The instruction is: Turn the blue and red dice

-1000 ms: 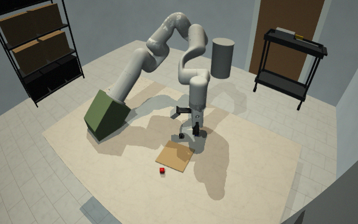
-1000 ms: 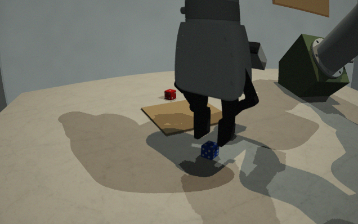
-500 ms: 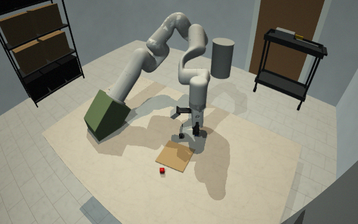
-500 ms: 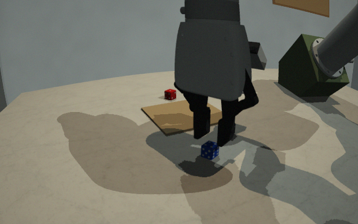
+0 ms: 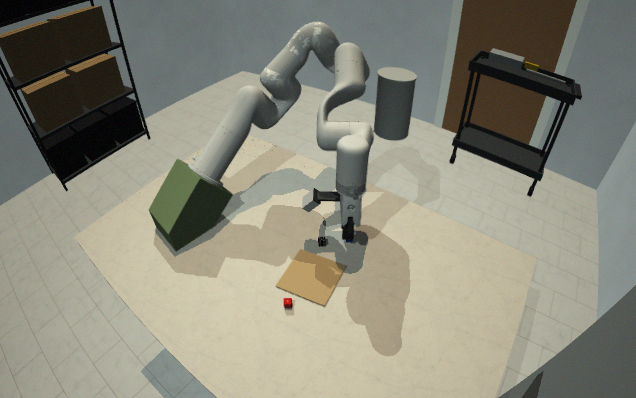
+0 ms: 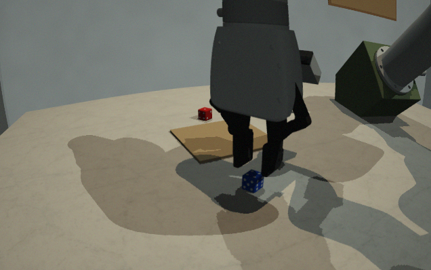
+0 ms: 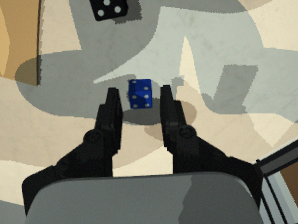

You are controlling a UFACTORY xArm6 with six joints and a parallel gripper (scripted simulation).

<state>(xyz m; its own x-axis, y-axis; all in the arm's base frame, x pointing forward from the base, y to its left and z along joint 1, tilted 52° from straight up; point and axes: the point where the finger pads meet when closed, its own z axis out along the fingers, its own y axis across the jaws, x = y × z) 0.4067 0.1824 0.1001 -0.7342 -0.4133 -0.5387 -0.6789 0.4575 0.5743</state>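
Right now my hand is 4 cm above the blue die. The rest, counted from my hand: tan mat: 2 cm ahead, 16 cm to the right, 4 cm below; red die: 4 cm ahead, 27 cm to the right, 4 cm below; black die: 4 cm behind, 6 cm to the right, 4 cm below.
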